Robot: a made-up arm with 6 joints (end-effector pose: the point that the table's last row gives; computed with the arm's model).
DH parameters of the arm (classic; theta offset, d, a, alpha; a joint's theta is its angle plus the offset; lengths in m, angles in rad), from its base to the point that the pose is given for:
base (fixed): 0 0.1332 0 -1.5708
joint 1: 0 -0.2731 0.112 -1.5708
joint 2: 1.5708 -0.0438 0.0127 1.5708
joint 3: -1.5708 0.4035 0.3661 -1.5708
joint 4: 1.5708 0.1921 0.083 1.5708
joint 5: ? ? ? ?
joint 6: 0 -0.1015 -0.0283 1.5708
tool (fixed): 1.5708 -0.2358 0 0
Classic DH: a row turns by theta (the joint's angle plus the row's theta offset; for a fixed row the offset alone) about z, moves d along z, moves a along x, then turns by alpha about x.
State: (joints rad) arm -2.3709 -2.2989 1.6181 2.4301 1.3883 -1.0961
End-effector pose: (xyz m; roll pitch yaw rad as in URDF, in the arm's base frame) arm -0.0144 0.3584 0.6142 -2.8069 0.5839 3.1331
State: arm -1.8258 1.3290 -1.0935 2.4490 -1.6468 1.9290
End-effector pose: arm -0.3422 -0.5385 0.4274 -1.5296 0.7410 -2.8997
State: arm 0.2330 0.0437 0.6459 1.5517 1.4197 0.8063
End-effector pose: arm 0.6169 -0.6579 0.0246 -0.4192 -0.7590 1.2949
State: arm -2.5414 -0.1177 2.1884 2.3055 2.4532 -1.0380
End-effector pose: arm -0.2655 -0.7212 0.6942 1.5496 0.4306 2.9653
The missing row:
joint 5: 1.5708 0.0136 0.1283 -1.5708
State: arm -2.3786 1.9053 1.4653 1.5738 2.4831 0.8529
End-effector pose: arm 0.4508 -0.6479 0.0183 2.1889 -0.1762 -2.8515
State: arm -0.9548 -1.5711 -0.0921 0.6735 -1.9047 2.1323
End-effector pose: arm -0.3356 0.0313 0.6074 3.1084 -0.7979 -0.3752
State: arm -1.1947 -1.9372 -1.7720 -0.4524 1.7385 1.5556
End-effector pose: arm -0.4055 -0.2103 -0.2060 -1.5127 0.2025 -0.0973
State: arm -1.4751 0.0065 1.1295 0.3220 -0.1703 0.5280
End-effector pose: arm 0.0782 -0.4846 0.5261 2.9445 -1.1847 -1.2771
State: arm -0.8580 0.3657 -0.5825 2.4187 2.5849 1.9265
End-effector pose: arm -0.0651 -0.5306 0.7069 -1.3663 0.0112 -0.1044
